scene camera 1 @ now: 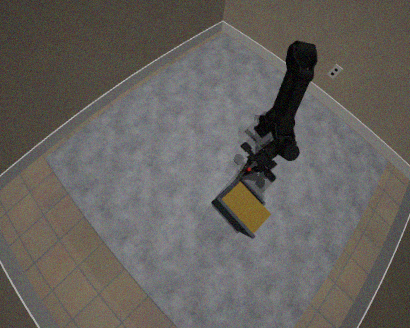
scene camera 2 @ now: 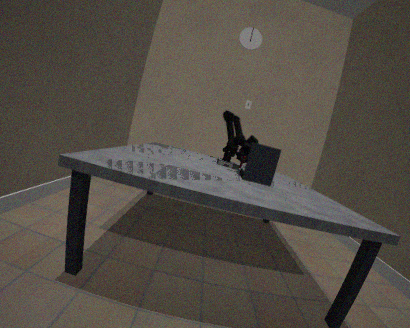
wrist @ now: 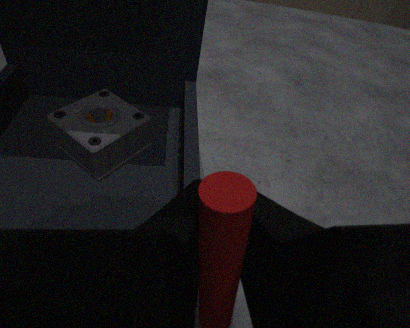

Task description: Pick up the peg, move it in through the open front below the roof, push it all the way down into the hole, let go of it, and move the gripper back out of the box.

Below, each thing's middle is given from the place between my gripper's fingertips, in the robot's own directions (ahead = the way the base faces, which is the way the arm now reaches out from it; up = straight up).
Right now the box [scene camera 1: 232,218] is 70 mm ahead of my hand, 90 mm to the left of it and 30 mm above it. Round my hand: yellow roof [scene camera 1: 240,200]: 100 mm ahead, 90 mm to the left, 120 mm above.
